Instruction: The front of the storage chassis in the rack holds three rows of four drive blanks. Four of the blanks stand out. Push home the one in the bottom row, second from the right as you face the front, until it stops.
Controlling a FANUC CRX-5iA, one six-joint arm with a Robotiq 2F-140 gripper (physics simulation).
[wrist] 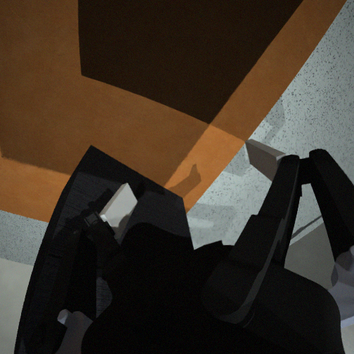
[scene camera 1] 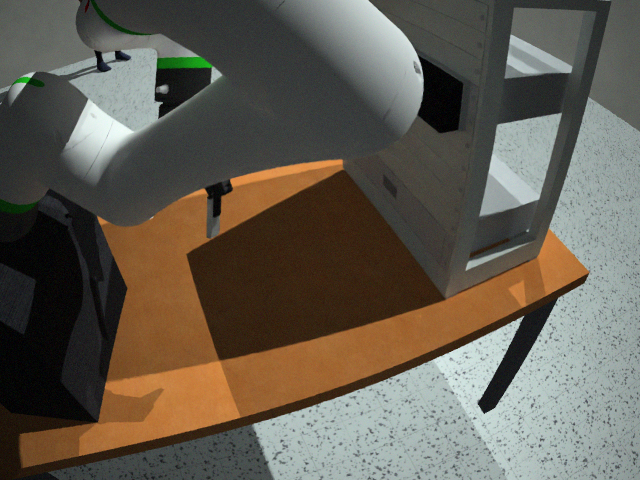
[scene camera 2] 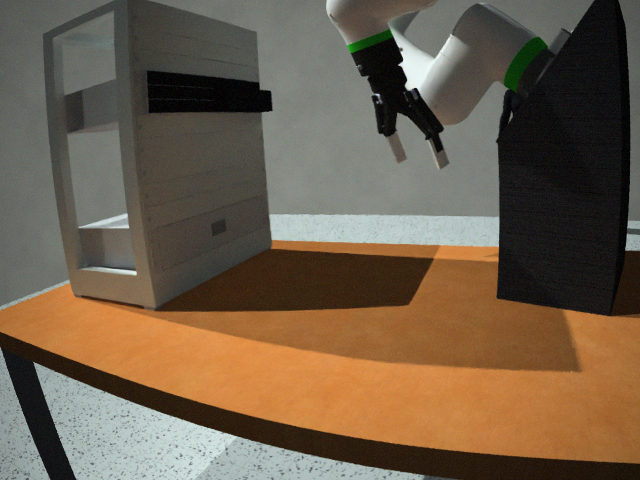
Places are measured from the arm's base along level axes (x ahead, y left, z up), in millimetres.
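Where they show: gripper, between the fingertips: [scene camera 1: 178,227] [scene camera 2: 421,163]; arm's base, origin of its link: [scene camera 2: 557,89].
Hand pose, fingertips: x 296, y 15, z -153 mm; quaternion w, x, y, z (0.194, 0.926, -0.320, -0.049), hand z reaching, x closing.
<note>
Each offset is from my fingertips to the centre of the thing. "spot": to the spot under its first point. Level surfaces: height alone.
The storage chassis [scene camera 1: 440,103] [scene camera 2: 201,93] is a black band across the grey rack [scene camera 1: 429,206] [scene camera 2: 206,165]. In the scene camera 1 view the arm hides its left part. In the scene camera 2 view a dark block @[spot: dy -52, dx +415, dz +172 mm] [scene camera 2: 265,101] stands out at its far right end. The front is too dark to tell the single blanks or rows apart, the named blank included. The chassis does not show in the wrist view. My gripper [scene camera 2: 421,162] [wrist: 187,172] is open and empty, pointing down above the table, well apart from the rack. In the scene camera 1 view one finger [scene camera 1: 212,222] shows below the arm.
The rack stands on the orange table @[dz -238 mm] [scene camera 1: 170,330] [scene camera 2: 361,397] [wrist: 40,115]. A dark pedestal [scene camera 1: 46,320] [scene camera 2: 558,206] stands at the opposite end, under the white arm [scene camera 1: 289,87] [scene camera 2: 454,72]. The rack has a small grey plate @[spot: dy +133, dx +446, dz -120 mm] [scene camera 1: 390,186] [scene camera 2: 218,227] low on its front.
</note>
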